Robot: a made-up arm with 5 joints.
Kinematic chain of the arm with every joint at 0, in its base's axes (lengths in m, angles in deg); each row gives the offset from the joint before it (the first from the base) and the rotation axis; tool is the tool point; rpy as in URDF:
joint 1: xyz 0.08 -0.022 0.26 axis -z
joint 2: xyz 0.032 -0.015 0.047 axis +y
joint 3: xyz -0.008 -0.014 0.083 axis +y
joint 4: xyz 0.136 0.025 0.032 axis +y
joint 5: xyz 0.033 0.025 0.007 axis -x
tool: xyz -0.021 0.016 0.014 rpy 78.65 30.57 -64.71
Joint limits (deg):
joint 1: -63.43..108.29
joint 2: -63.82..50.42
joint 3: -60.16..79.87
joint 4: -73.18..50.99
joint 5: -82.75..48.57
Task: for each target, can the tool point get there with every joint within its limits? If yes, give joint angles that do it. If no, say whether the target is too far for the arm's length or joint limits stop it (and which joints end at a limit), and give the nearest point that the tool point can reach.
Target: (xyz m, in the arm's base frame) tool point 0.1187 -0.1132 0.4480
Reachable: yes | joints 89.06 -42.53 29.65 -25.69 0.72
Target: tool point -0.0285 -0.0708 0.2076
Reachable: no: joint limits stop it (at a limit: joint 1, joint 5) | nearest point 0.0634 -0.1012 0.2076 | short by 0.097 m
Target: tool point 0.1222 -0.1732 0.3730
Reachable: yes | joints 81.35 -4.09 36.65 -44.57 -54.25
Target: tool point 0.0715 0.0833 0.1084
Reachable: no: joint limits stop it (at a limit: joint 1, joint 2, joint 4) | nearest point 0.0956 0.0714 0.1967 | short by 0.092 m
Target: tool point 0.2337 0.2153 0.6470
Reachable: no: too far | nearest point 0.1783 0.1298 0.5087 | short by 0.172 m
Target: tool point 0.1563 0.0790 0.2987
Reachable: yes | joints -38.71 1.16 67.02 -57.00 -20.30
